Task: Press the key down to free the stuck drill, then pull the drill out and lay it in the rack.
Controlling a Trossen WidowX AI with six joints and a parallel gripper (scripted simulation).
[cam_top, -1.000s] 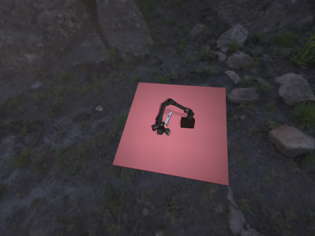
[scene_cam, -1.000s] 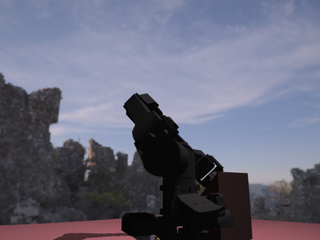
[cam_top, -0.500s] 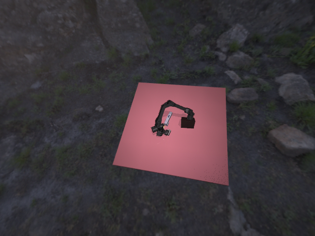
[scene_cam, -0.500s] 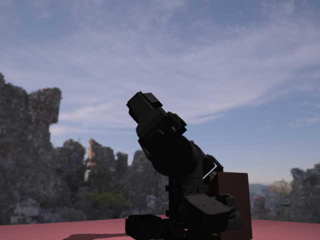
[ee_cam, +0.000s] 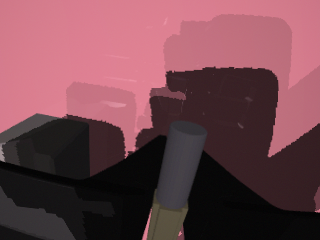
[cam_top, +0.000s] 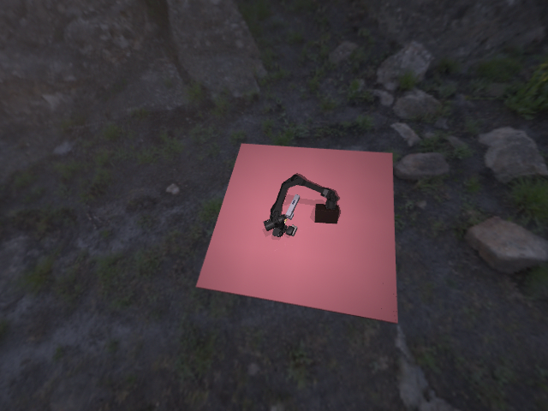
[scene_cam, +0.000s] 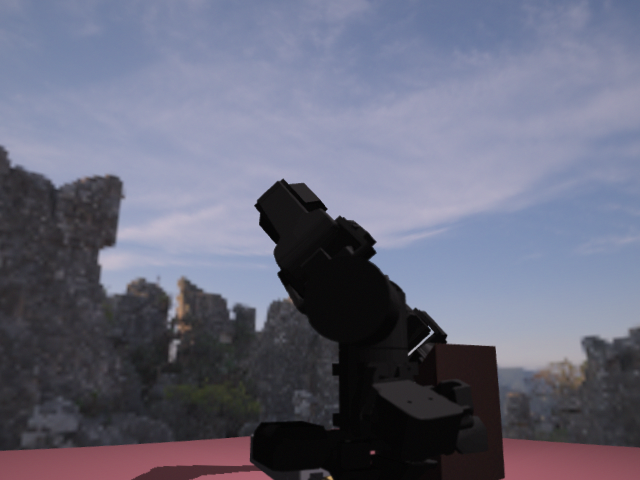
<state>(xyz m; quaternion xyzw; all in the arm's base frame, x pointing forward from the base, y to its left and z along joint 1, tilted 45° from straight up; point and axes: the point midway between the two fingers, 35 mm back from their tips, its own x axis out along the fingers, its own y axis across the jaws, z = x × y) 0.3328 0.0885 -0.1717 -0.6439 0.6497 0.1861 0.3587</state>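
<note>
The drill lies 40 mm to the right of my gripper tip, 40 mm above it and 10 mm behind it. From my gripper tip the other things lie so: small dark key: 230 mm to the right, 50 mm behind, 40 mm above; grey block: 200 mm to the right, 50 mm behind, 30 mm above; dark rack: 80 mm behind, 20 mm to the right.
</note>
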